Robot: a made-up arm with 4 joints.
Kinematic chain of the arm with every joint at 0, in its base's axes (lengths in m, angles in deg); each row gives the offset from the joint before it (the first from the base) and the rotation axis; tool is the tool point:
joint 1: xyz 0 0 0.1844 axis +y
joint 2: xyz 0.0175 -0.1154 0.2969 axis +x
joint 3: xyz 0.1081 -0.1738 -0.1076 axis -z
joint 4: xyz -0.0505 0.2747 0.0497 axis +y
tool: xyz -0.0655 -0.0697 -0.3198
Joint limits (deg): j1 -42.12..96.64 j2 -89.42..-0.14 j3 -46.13..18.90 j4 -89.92..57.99
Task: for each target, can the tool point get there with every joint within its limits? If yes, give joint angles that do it. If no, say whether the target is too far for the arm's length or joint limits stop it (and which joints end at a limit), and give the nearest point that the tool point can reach.
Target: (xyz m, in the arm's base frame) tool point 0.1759 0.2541 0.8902
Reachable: no: joint limits stop it (at a limit: joint 1, joint 2, joint 4) | nearest point 0.1431 -0.0356 0.5468 | short by 0.450 m
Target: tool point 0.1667 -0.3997 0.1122
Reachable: yes | joints 46.80 -57.96 -8.56 -33.71
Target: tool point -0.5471 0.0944 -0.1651
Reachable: no: joint limits stop it (at a limit: joint 1, joint 2, joint 4) | nearest point -0.2633 -0.1053 0.1149 | short by 0.446 m
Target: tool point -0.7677 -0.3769 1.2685
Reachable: no: too far | nearest point -0.3715 -0.2902 0.7090 | short by 0.691 m
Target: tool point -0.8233 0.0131 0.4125
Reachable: no: joint limits stop it (at a limit: joint 1, joint 2, joint 3, joint 4) | nearest point -0.5912 -0.2902 0.4369 | short by 0.383 m
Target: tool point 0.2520 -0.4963 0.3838
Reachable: yes | joints 70.12 -79.25 -33.60 3.76
